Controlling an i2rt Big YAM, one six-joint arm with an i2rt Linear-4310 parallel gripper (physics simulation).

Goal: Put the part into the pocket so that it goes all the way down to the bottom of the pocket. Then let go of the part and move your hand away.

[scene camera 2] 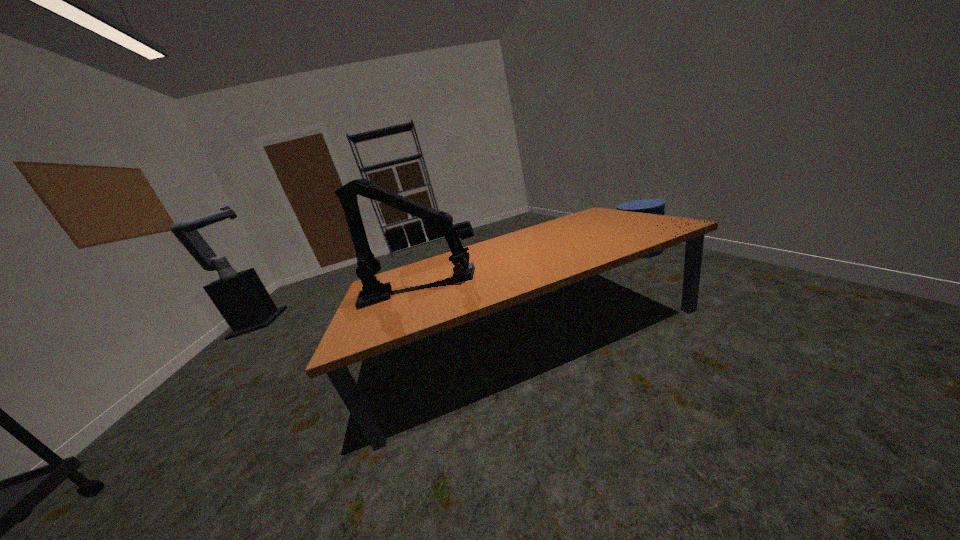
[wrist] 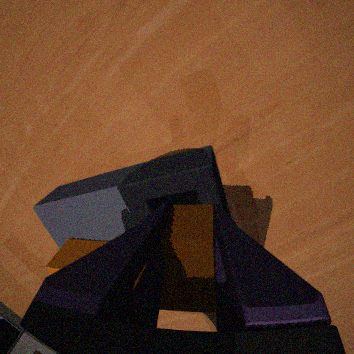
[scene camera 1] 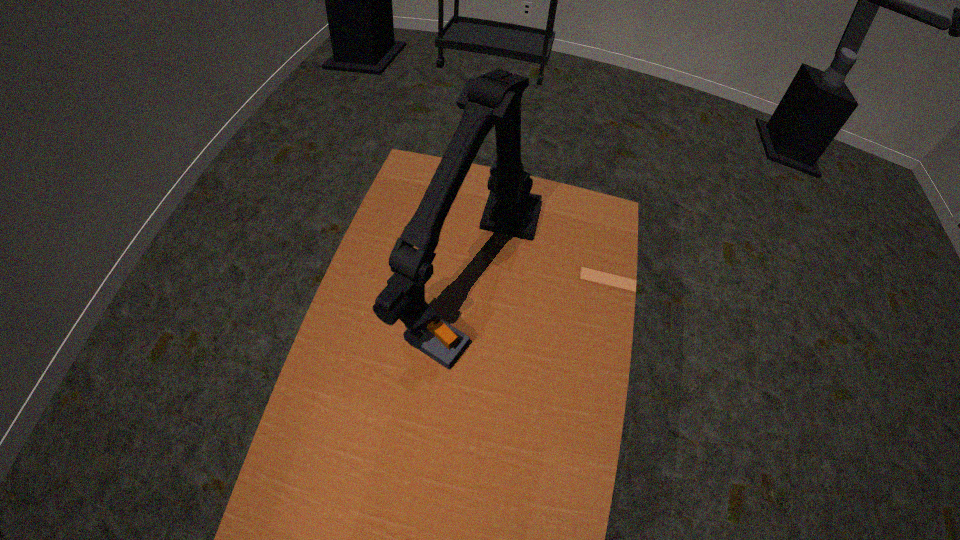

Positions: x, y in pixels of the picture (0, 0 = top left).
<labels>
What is the gripper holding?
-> An orange part.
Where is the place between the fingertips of the gripper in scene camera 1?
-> At 413, 329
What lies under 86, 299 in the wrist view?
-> The gripper.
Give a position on a grey-blue pocket block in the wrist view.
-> At 100, 207
</labels>
